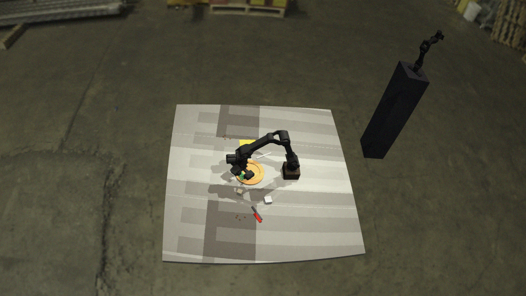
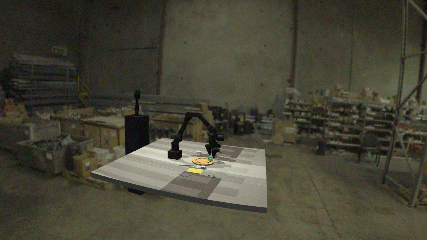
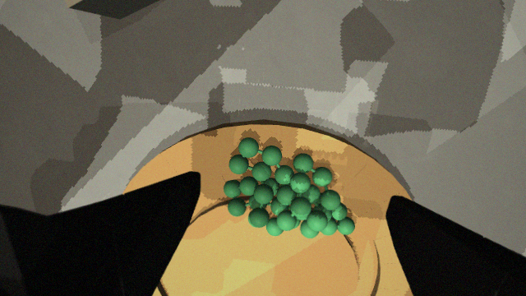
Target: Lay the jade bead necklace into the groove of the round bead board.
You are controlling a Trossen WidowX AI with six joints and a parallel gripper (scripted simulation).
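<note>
Right now my gripper tip is 120 mm to the right of the cream cube and 30 mm above it. Round my gripper tip: yellow pad (50 mm behind, 290 mm to the right, 40 mm below); white strip (160 mm behind, 200 mm to the right, 40 mm below); blue block (10 mm behind, 200 mm to the right, 40 mm below).
</note>
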